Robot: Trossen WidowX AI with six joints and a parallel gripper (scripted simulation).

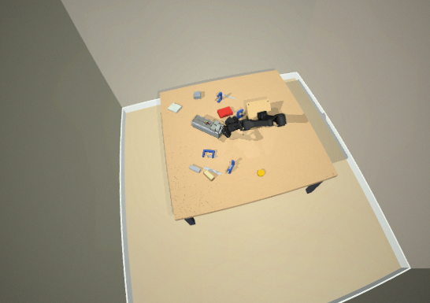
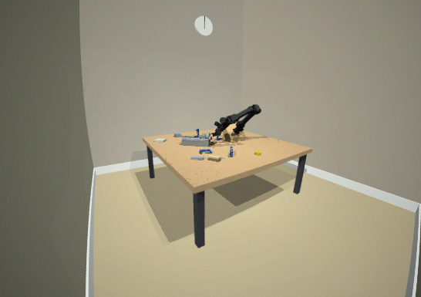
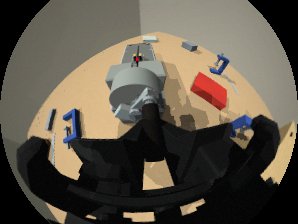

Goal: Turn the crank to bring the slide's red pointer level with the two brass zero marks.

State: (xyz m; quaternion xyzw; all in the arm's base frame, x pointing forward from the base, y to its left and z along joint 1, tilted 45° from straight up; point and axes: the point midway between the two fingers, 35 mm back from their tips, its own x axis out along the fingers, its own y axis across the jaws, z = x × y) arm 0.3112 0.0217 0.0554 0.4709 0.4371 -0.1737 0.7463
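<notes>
The dark crank handle is 1 cm behind my gripper tip, 1 cm to the left of it and 3 cm above it. Round my gripper tip: red pointer 11 cm ahead, 9 cm to the right, 1 cm below; tan block 21 cm ahead, 34 cm to the left, 7 cm below; yellow disc 17 cm behind, 42 cm to the left, 8 cm below.
</notes>
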